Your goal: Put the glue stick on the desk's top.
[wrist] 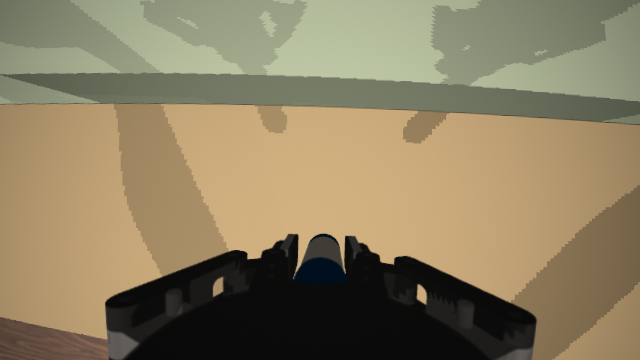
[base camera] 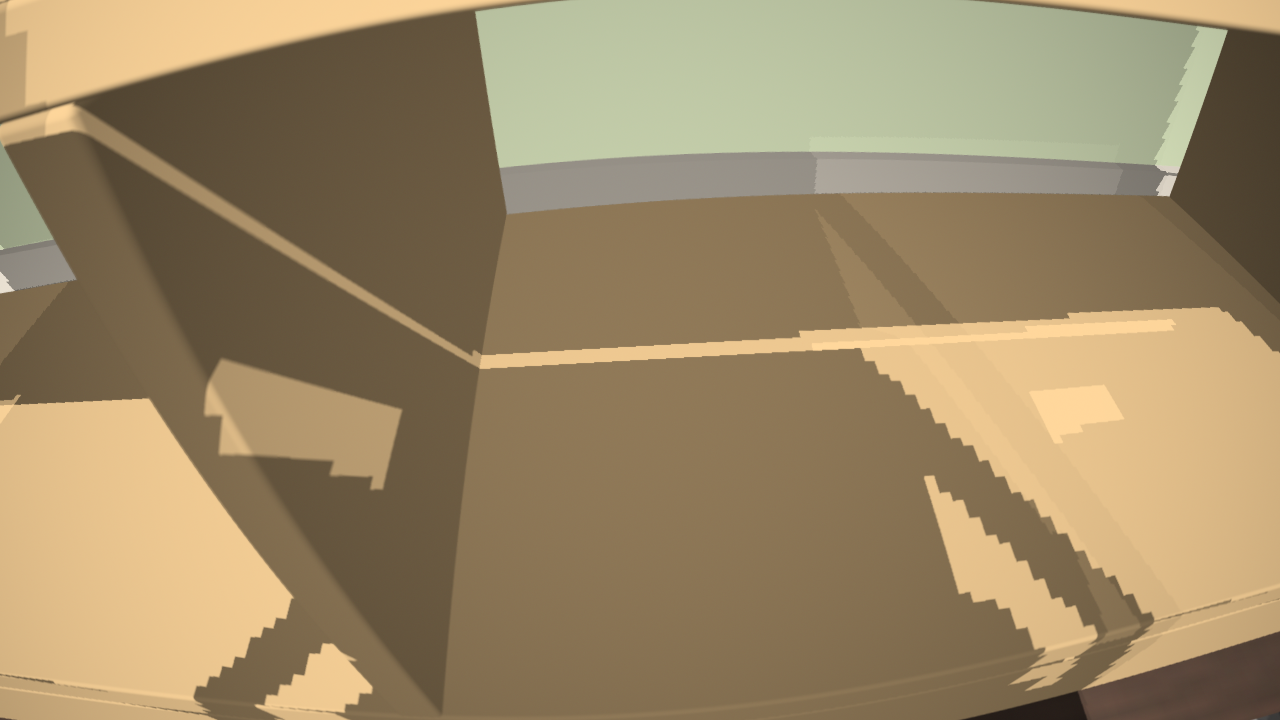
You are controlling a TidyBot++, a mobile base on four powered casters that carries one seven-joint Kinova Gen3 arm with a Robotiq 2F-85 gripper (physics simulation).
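Frame: origin at the arm's base, x left, y back, z up, level; metres.
Seen in the pictures: gripper, between the fingertips: [wrist: 321, 248].
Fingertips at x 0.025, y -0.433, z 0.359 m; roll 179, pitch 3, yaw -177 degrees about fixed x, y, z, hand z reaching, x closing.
Offsets run from my fingertips to a thing's top centre. "spot": to the spot under its first point. Level surfaces: height alone.
My gripper [wrist: 321, 248] is in the wrist view at the bottom middle, with its two black fingers shut on the glue stick. The glue stick {dz +0.073, dx -0.002, dy +0.011 m} [wrist: 323, 251] is a round tube with a grey middle and dark blue ends, held upright between the fingers; its near end shows largest. It hangs above a light wooden top {dz -0.145 m} [wrist: 320, 175], with finger shadows falling well apart from it near the back edge. I cannot tell the exact height. The glue stick and gripper do not show in the base camera view.
The base camera looks into wooden furniture with a tall divider {spot: dz -0.518, dx +0.072, dy +0.131 m} [base camera: 358, 223], a lower board {dz -0.676 m} [base camera: 671, 492] and a board edge overhead [base camera: 179, 40]. A pale green wall [base camera: 805, 80] [wrist: 360, 40] stands behind. Dark wooden floor {dz -0.755 m} [base camera: 1190, 685] [wrist: 40, 337] shows beyond the front edge.
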